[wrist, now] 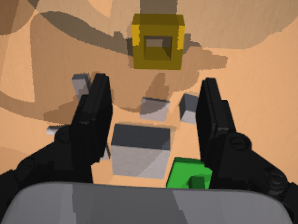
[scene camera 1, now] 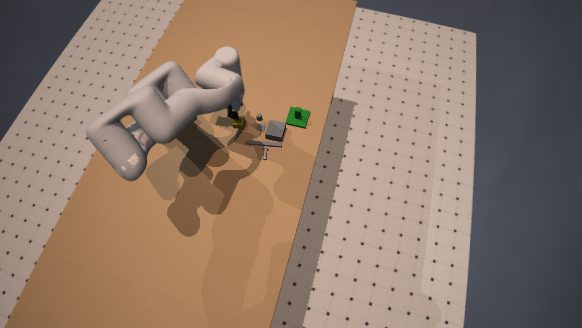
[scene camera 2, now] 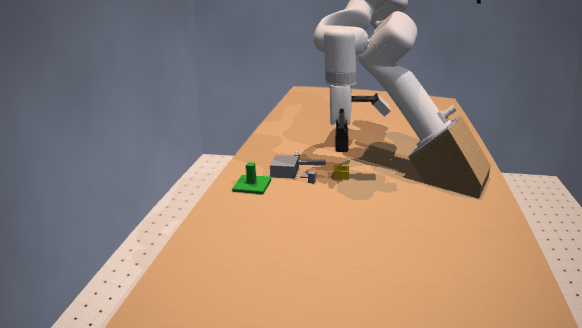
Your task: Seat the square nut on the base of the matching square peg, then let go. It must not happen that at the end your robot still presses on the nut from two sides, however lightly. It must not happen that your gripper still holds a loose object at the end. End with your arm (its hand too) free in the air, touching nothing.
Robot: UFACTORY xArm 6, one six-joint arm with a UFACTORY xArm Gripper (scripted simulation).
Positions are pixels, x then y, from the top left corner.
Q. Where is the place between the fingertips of the gripper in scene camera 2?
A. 341, 146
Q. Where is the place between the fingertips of the gripper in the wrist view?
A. At 154, 94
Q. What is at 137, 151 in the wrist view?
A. A grey block.
